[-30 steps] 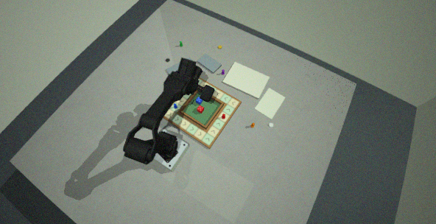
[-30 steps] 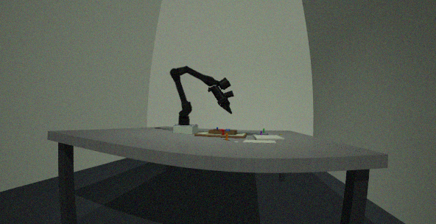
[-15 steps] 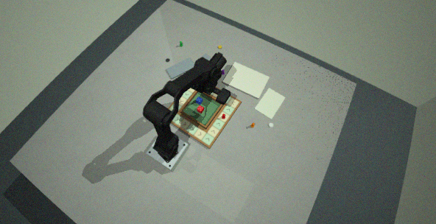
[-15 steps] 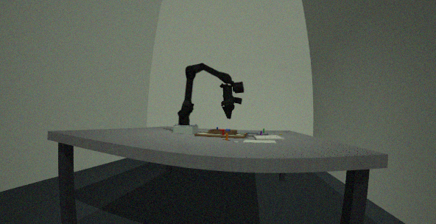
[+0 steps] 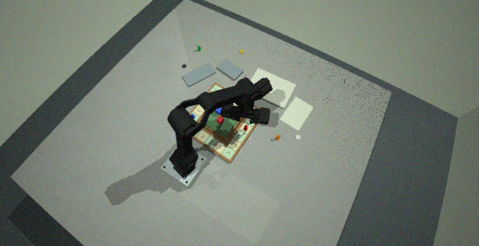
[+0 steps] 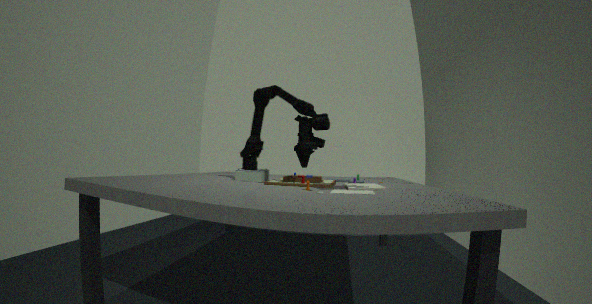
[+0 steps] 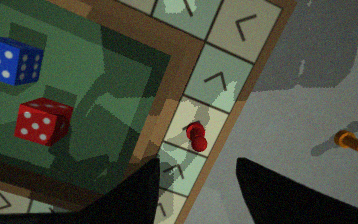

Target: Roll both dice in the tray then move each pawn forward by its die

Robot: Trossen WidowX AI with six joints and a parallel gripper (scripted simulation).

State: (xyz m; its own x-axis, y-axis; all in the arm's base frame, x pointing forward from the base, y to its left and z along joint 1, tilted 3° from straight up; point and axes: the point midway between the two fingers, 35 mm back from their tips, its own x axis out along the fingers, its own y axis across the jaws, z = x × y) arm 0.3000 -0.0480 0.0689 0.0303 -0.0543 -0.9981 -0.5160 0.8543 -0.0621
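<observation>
Right now the red pawn is 50 mm below my gripper tip and 10 mm to the right of it. Round my gripper tip: green tray (100 mm to the left, 70 mm below, 40 mm behind); then blue pawn (200 mm to the left, 120 mm behind, 50 mm below); then orange pawn (140 mm to the right, 60 mm below, 60 mm ahead).
</observation>
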